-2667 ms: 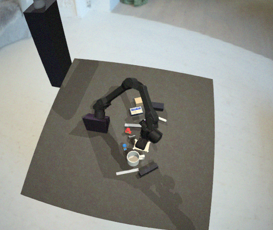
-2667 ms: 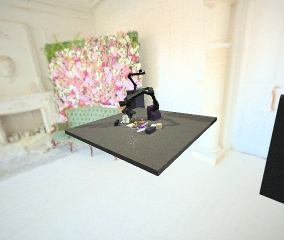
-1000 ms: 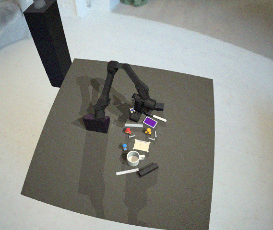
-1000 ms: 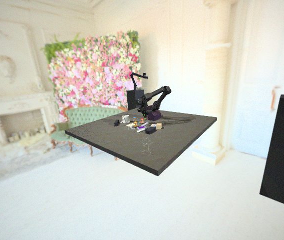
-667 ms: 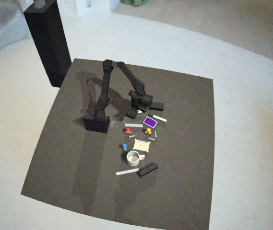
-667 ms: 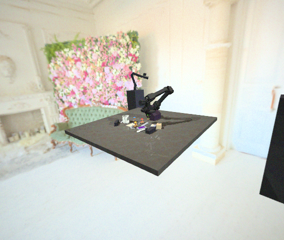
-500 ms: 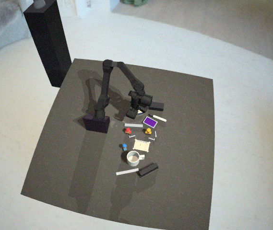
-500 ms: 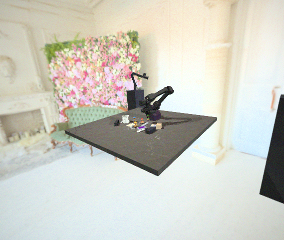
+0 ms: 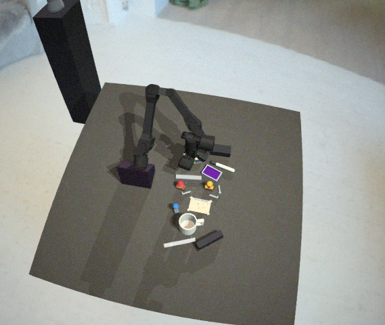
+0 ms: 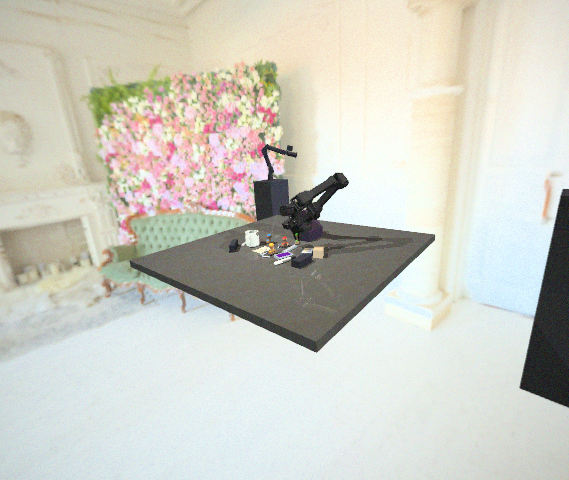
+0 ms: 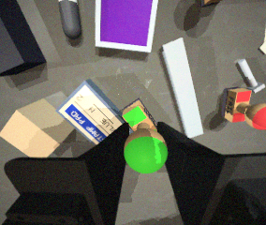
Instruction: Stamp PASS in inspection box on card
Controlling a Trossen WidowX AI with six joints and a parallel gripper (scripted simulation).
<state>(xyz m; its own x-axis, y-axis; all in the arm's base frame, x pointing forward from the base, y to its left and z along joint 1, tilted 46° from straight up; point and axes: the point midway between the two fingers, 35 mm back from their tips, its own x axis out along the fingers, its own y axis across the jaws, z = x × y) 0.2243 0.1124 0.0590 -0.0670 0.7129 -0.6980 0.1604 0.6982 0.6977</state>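
Now: the blue-labelled box 10 mm behind my gripper tip, 60 mm to the left of it and 50 mm below it. Round my gripper tip: purple ink pad 110 mm ahead, 10 mm to the right, 60 mm below; then green-knobbed stamp right at my gripper tip; then grey bar 60 mm to the right, 60 mm below.
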